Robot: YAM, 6 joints.
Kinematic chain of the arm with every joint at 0, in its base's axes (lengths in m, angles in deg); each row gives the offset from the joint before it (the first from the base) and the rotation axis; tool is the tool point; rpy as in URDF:
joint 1: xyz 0 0 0.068 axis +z
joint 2: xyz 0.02 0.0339 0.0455 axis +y
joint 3: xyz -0.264 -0.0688 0 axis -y
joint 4: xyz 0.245 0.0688 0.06 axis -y
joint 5: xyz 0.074 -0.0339 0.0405 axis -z
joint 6: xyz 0.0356 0 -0.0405 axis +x
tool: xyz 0 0 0 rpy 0 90 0
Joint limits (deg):
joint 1: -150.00..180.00
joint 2: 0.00..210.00
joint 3: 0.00..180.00
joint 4: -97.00..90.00
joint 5: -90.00..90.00
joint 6: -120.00..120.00
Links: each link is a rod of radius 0.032 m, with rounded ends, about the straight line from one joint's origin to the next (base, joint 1, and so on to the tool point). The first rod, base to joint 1, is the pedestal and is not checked.
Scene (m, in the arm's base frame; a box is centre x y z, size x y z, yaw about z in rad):
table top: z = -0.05
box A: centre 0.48 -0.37 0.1 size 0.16 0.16 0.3 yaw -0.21
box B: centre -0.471 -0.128 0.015 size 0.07 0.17 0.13 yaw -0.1
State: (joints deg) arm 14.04 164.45 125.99 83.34 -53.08 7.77
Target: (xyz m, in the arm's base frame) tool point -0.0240 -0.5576 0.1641
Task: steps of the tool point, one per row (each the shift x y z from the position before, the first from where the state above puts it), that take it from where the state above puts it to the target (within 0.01 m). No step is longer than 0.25 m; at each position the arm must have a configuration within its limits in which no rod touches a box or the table.
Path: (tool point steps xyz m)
1: 0.0088 -0.1278 0.1124
2: -0.0439 -0.1179 0.1064
3: -0.0867 -0.0871 0.0949
4: -0.1114 -0.0415 0.0786
5: -0.1136 0.0089 0.0586
6: 0.0004 -0.1767 -0.1066
7: -0.0873 -0.1343 -0.1515
8: -0.1374 -0.0474 -0.1749

